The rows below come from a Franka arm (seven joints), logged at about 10 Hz.
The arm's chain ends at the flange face. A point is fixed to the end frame.
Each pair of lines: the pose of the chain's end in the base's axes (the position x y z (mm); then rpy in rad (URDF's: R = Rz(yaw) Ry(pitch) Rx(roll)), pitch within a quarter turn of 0, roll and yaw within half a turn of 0), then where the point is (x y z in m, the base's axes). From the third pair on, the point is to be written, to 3 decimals.
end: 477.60 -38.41 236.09 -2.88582 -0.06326 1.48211
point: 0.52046 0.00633 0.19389
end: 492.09 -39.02 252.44 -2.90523 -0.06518 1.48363
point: 0.53575 0.00574 0.21110
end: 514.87 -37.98 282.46 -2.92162 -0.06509 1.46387
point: 0.560 0.006 0.242
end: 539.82 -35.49 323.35 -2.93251 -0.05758 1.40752
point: 0.588 0.005 0.283
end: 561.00 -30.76 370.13 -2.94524 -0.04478 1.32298
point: 0.613 0.005 0.329
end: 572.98 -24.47 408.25 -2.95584 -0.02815 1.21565
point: 0.628 0.005 0.367
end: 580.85 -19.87 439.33 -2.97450 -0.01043 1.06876
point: 0.640 0.000 0.398
